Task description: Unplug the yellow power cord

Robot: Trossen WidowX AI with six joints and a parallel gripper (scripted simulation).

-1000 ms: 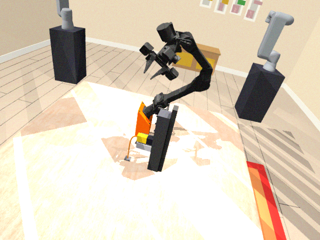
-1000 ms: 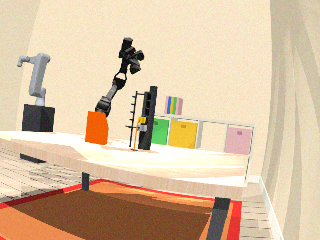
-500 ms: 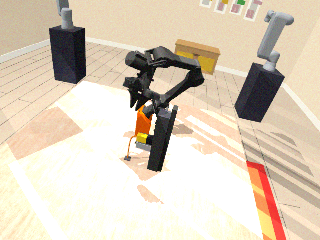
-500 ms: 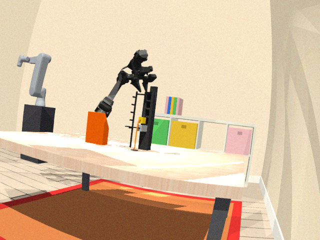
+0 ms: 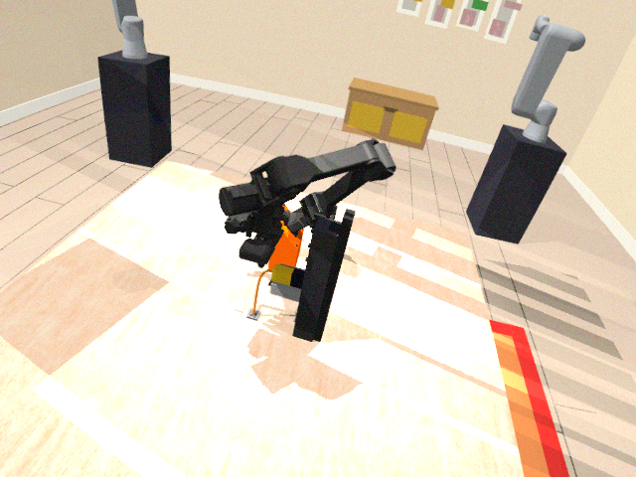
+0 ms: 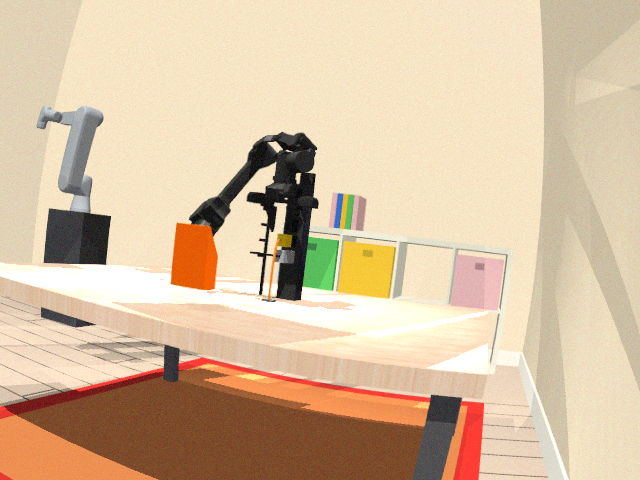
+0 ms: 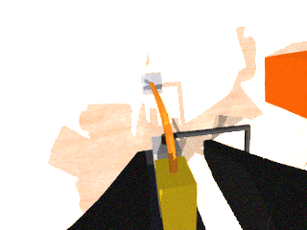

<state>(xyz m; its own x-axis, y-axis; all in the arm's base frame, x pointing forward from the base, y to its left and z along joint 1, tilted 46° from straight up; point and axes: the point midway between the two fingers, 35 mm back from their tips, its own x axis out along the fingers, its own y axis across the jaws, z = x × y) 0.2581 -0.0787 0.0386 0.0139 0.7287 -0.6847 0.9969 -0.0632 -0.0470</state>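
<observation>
Now: gripper tip 7 cm to the right of the yellow plug and 1 cm above it.
</observation>
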